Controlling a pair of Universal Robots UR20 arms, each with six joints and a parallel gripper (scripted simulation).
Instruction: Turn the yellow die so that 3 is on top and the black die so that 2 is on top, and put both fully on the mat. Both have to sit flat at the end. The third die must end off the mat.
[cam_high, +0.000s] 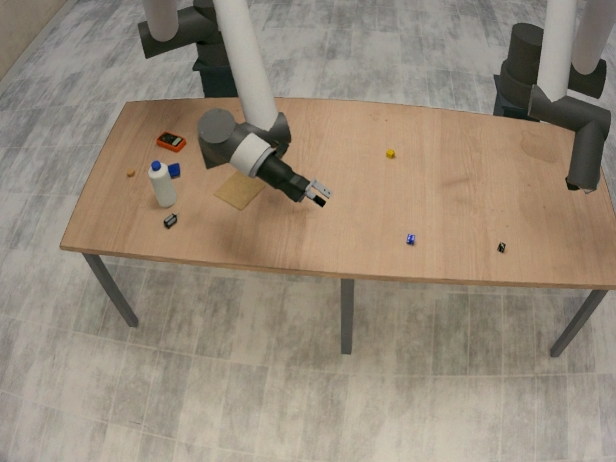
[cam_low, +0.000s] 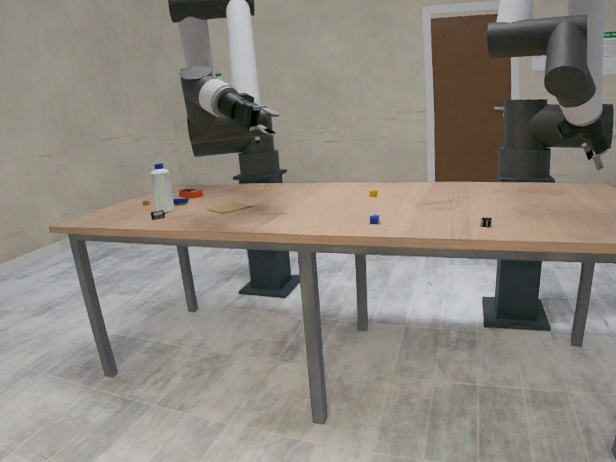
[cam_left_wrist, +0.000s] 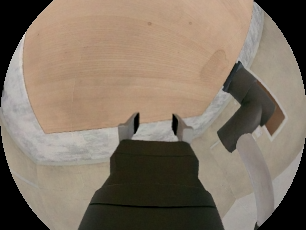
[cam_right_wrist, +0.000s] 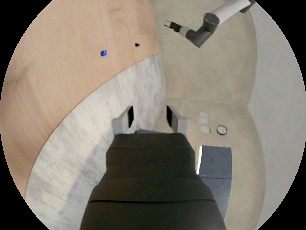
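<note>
My left gripper is now 78 cm to the left of the yellow die, 16 cm above it and 12 cm past it. Round my left hand: black die 33 cm to the right, 23 cm ahead, 16 cm below; then tan mat 129 cm to the right, 17 cm below, 15 cm ahead; then blue die 66 cm to the right, 26 cm ahead, 16 cm below.
</note>
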